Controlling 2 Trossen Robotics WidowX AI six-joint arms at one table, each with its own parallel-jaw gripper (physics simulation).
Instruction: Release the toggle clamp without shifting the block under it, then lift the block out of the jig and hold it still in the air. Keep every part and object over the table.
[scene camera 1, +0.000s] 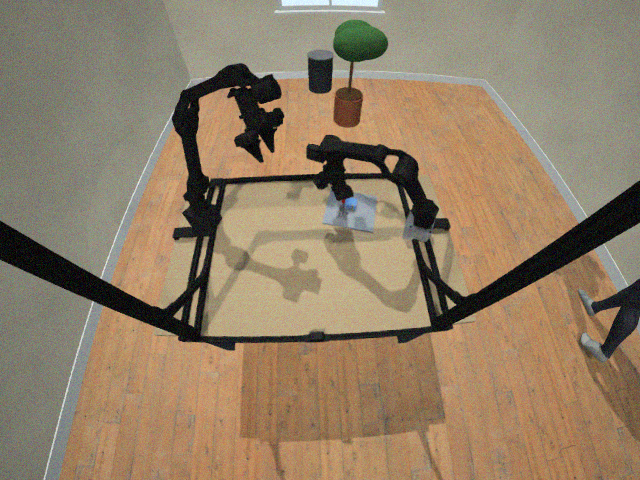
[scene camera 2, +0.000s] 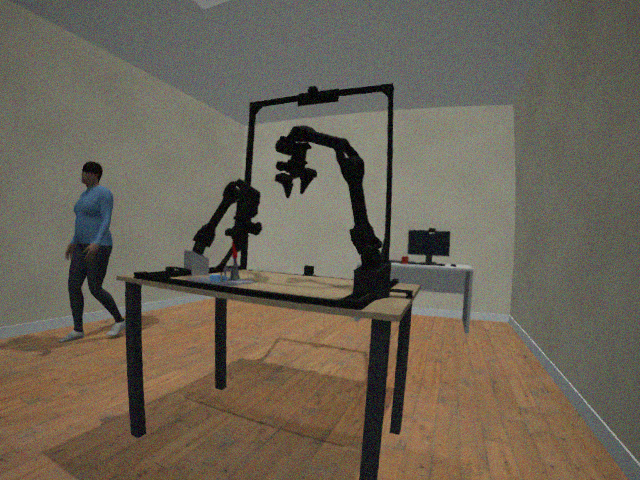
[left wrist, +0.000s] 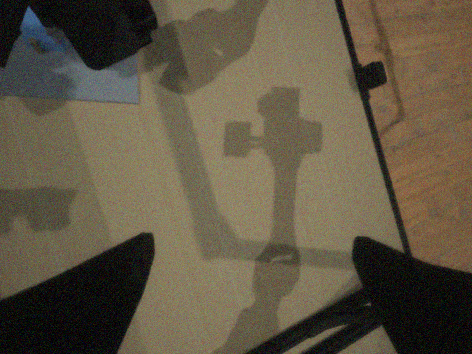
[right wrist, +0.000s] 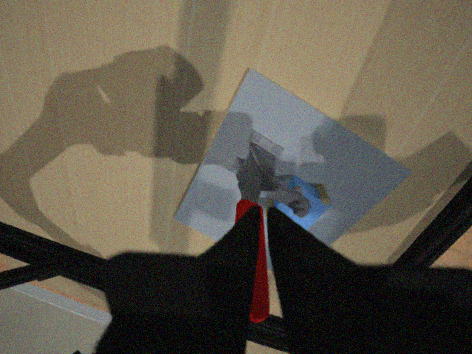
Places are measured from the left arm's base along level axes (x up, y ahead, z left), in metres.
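Pixels of known places: left gripper, fingertip midpoint: (scene camera 1: 267, 157) (scene camera 2: 294, 195) (left wrist: 253, 244); right gripper, fingertip midpoint: (scene camera 2: 238, 251) (right wrist: 262, 214); left arm's base at its link origin: (scene camera 1: 198, 208) (scene camera 2: 372, 266); right arm's base at its link origin: (scene camera 1: 422, 219) (scene camera 2: 196, 254).
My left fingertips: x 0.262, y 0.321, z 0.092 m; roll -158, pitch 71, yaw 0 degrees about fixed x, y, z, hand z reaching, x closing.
Note:
Ahead of a thing's pixels: the offset from my left fingertips to its top centre. "pt": to the spot under its first point.
A blue block @(dx -0.343, dy +0.260, dz +0.177 m) (scene camera 1: 351, 203) (scene camera 2: 217, 277) (right wrist: 312, 220) sits on the flat grey-blue jig plate @(dx -0.364, dy +0.272, dz +0.155 m) (scene camera 1: 368, 205) (left wrist: 110, 90) (right wrist: 280, 95), with small tan pieces beside it. The grey toggle clamp @(dx -0.194, dy +0.239, dz +0.132 m) (scene camera 2: 234, 272) (right wrist: 255, 172) stands beside the block, and its arm reaches over the block. Its red handle @(pt dx -0.254, dy +0.241, dz +0.102 m) (scene camera 1: 343, 200) (scene camera 2: 234, 251) (right wrist: 260, 295) points up. My right gripper (scene camera 1: 343, 196) (right wrist: 262, 214) is shut above the clamp, fingertips at the handle; one finger hides part of the handle, and nothing is held. My left gripper (scene camera 1: 267, 156) (scene camera 2: 295, 194) (left wrist: 253, 244) is wide open and empty, high above the table.
An upright grey panel (scene camera 2: 195, 261) (scene camera 1: 417, 227) stands near the right arm's base. Black rails (scene camera 1: 268, 338) run along the table's edges, and a tall black frame (scene camera 2: 390, 180) rises over it. A person (scene camera 2: 93, 227) stands away from the table.

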